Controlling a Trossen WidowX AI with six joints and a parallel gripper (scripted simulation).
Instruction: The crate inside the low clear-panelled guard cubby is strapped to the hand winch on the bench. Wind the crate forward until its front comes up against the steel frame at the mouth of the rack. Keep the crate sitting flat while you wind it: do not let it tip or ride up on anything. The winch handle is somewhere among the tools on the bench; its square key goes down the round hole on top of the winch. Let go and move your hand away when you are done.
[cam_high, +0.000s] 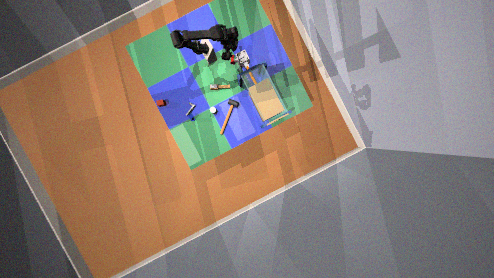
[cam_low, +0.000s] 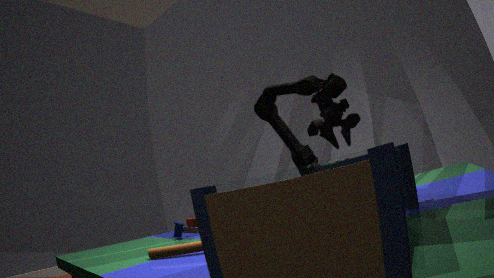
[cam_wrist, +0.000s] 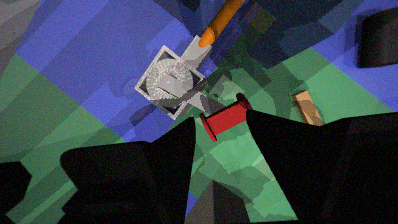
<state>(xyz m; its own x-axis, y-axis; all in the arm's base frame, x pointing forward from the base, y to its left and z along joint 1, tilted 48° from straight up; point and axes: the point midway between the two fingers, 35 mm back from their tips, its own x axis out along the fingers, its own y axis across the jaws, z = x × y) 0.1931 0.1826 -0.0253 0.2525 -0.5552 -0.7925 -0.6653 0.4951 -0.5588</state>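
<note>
Right now the red grip is 70 mm below my gripper tip and 10 mm to the right of it. Round my gripper tip: blue-framed guard cubby (400 mm ahead, 130 mm below, 60 mm to the left); then winch (170 mm below, 80 mm to the left, 20 mm behind); then blue piece (590 mm to the right, 190 mm ahead, 170 mm below).
</note>
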